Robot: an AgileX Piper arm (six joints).
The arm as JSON. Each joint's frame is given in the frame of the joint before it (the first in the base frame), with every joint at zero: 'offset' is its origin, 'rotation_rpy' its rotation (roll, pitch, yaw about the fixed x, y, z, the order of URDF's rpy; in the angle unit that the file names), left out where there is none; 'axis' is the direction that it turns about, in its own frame. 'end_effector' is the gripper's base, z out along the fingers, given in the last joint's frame.
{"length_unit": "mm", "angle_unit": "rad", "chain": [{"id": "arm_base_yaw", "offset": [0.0, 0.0, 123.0], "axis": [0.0, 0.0, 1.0]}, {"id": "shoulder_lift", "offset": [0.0, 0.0, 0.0], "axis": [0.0, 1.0, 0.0]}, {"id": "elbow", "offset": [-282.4, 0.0, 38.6], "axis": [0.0, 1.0, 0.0]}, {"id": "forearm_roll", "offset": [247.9, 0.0, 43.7], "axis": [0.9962, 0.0, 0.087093]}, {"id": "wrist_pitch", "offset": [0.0, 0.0, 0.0], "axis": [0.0, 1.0, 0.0]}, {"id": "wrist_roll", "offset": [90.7, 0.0, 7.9], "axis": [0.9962, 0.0, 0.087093]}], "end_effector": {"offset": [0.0, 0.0, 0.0], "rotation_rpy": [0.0, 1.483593, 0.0]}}
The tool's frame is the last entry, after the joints.
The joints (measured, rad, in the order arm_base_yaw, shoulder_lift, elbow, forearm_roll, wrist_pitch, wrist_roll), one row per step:
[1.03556 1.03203 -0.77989 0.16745 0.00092 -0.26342]
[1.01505 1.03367 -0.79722 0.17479 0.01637 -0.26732]
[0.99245 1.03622 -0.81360 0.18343 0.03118 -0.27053]
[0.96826 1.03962 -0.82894 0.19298 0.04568 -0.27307]
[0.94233 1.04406 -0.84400 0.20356 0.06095 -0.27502]
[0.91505 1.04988 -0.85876 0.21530 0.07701 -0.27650]
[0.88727 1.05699 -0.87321 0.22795 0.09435 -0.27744]
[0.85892 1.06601 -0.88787 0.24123 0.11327 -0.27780]
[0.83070 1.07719 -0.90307 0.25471 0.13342 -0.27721]
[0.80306 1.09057 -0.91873 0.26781 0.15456 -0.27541]
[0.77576 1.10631 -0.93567 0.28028 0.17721 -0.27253]
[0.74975 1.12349 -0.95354 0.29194 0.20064 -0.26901]
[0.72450 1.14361 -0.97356 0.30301 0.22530 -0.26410]
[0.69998 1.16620 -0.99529 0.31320 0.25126 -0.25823]
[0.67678 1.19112 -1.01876 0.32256 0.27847 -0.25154]
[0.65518 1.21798 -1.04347 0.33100 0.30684 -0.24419]
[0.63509 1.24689 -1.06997 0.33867 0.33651 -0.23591]
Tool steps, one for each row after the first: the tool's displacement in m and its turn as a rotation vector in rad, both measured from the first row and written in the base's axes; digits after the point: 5 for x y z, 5 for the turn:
[0.00418 -0.00170 0.00417 0.00238 0.00302 -0.01842]
[0.00881 -0.00363 0.00786 0.00484 0.00827 -0.03910]
[0.01378 -0.00576 0.01104 0.00697 0.01560 -0.06142]
[0.01913 -0.00806 0.01382 0.00848 0.02537 -0.08530]
[0.02483 -0.01044 0.01610 0.00919 0.03781 -0.11032]
[0.03071 -0.01282 0.01787 0.00880 0.05306 -0.13547]
[0.03690 -0.01509 0.01912 0.00698 0.07123 -0.16073]
[0.04333 -0.01712 0.01992 0.00414 0.09207 -0.18550]
[0.04999 -0.01886 0.02024 0.00024 0.11533 -0.20941]
[0.05696 -0.02032 0.02026 -0.00477 0.14068 -0.23257]
[0.06397 -0.02153 0.02012 -0.01028 0.16685 -0.25412]
[0.07140 -0.02231 0.01980 -0.01624 0.19510 -0.27470]
[0.07919 -0.02279 0.01922 -0.02312 0.22493 -0.29428]
[0.08725 -0.02288 0.01839 -0.03086 0.25614 -0.31229]
[0.09547 -0.02260 0.01722 -0.03973 0.28859 -0.32849]
[0.10388 -0.02195 0.01581 -0.04928 0.32240 -0.34303]

